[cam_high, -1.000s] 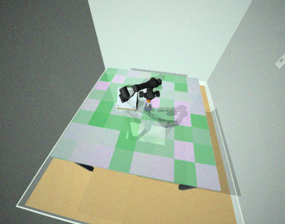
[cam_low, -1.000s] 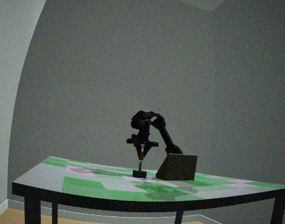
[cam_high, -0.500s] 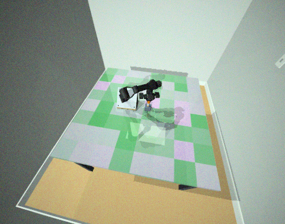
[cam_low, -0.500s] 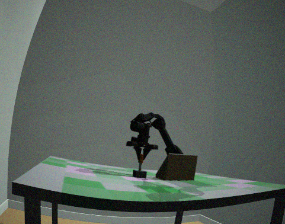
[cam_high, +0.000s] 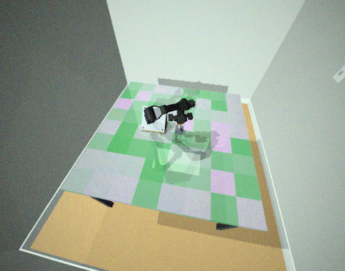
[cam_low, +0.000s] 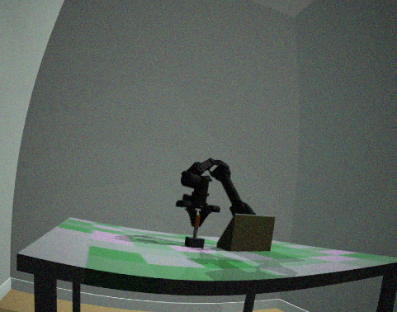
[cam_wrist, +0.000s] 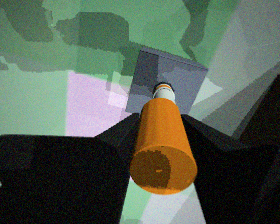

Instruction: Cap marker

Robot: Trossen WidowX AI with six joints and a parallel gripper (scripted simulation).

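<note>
Now: gripper tip 2 cm below the orange cap. Round my gripper tip: holder block (7 cm below).
</note>
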